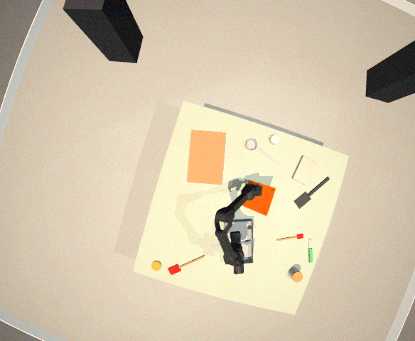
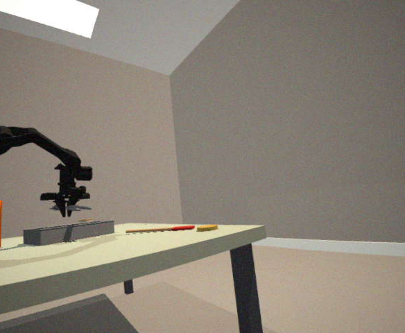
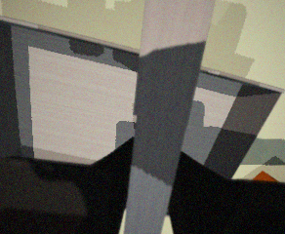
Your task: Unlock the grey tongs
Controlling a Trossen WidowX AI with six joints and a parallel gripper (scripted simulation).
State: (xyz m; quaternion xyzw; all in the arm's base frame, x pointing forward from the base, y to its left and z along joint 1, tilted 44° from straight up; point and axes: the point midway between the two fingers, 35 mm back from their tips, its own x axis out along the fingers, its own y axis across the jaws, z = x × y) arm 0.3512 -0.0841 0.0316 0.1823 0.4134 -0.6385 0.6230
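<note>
The wooden board is 520 mm behind my gripper tip, 270 mm to the right of it and 90 mm below it. The rest, counted from my gripper tip: yellow disc 510 mm to the right, 310 mm ahead, 80 mm below; then black scraper 510 mm to the left, 380 mm behind, 90 mm below; then roasting tin 60 mm below, 40 mm to the left, 20 mm ahead.
</note>
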